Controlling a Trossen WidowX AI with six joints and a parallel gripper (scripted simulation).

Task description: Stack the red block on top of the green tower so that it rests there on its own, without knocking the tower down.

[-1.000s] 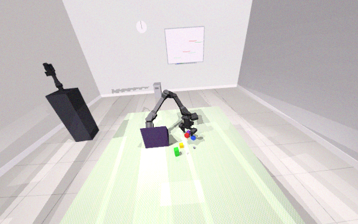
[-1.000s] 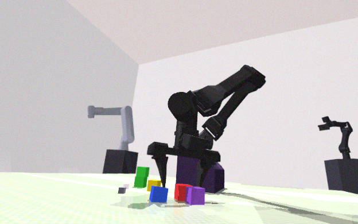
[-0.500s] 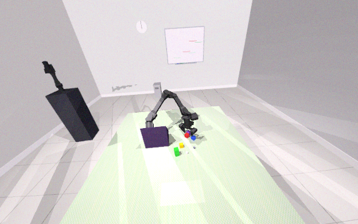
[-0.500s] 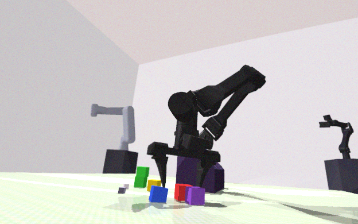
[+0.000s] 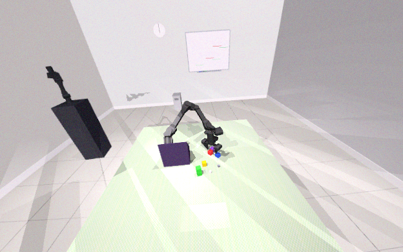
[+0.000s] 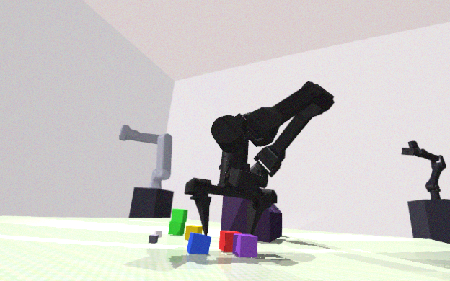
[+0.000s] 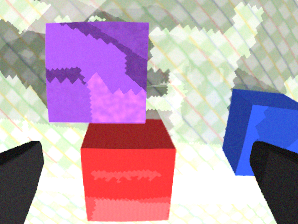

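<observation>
My gripper tip is now 10 mm past the red block and 10 mm above it. Also, from my gripper tip: purple block (40 mm to the left, 10 mm below, 10 mm ahead); then blue block (40 mm to the right, 40 mm ahead, 10 mm below); then yellow block (120 mm to the right, 90 mm behind, 10 mm below).
</observation>
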